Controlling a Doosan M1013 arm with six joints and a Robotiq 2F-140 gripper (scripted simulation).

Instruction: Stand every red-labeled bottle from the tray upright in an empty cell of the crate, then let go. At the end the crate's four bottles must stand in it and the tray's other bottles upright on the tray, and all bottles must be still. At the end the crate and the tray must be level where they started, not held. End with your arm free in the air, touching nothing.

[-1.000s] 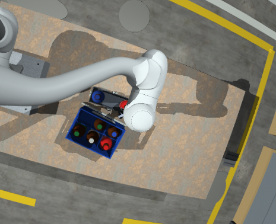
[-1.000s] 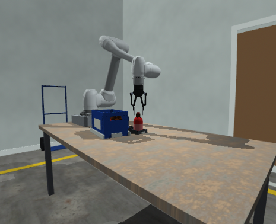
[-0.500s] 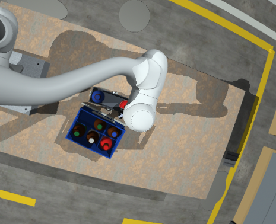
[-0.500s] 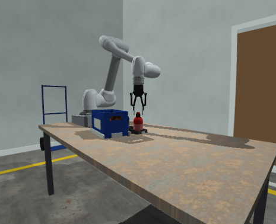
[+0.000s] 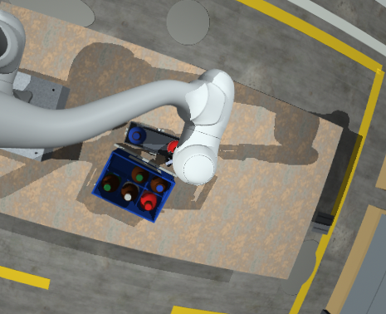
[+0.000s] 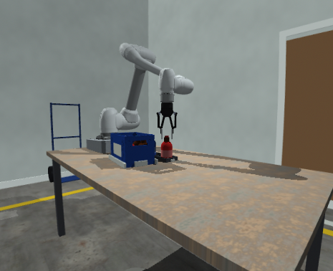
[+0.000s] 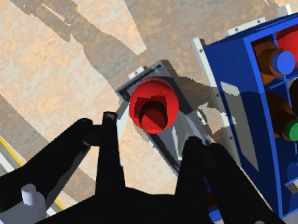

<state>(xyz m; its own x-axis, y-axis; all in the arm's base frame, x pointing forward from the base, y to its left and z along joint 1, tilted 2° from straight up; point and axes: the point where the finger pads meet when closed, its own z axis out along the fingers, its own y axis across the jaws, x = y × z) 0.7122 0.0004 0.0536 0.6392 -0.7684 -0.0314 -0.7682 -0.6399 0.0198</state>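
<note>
Right now the red-labeled bottle is 90 mm below my hand. Also, from my hand: blue-capped bottle 170 mm behind, 90 mm below, 20 mm to the left; dark tray 160 mm below, 90 mm behind, 10 mm to the left; blue crate 180 mm to the right, 140 mm behind, 90 mm below.
</note>
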